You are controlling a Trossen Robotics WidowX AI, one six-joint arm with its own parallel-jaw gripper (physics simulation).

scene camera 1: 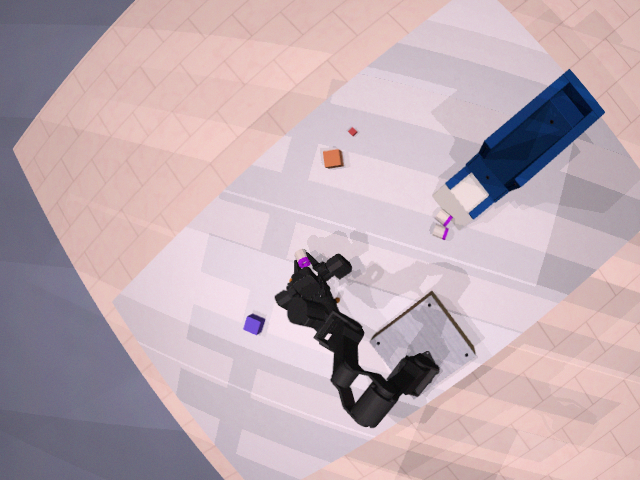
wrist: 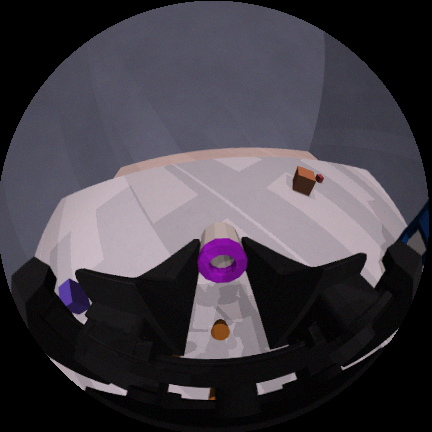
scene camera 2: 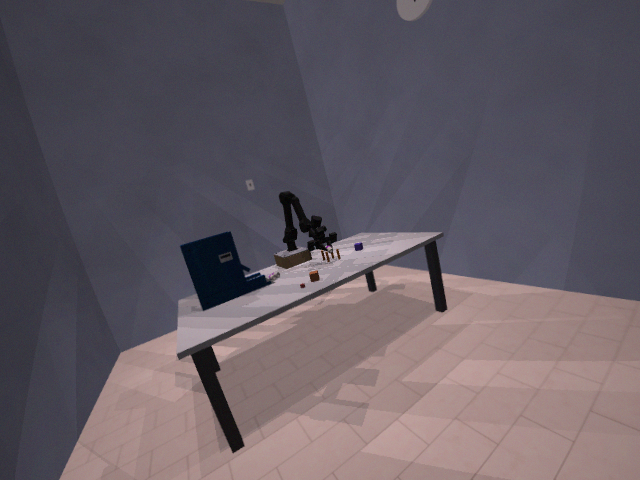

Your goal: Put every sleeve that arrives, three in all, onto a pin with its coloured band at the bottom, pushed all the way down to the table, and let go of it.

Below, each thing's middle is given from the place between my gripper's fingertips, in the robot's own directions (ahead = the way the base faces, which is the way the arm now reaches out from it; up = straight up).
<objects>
I see my gripper 22 cm to the right of the purple cube [wrist: 70, 292], 9 cm past it and 6 cm above it.
</objects>
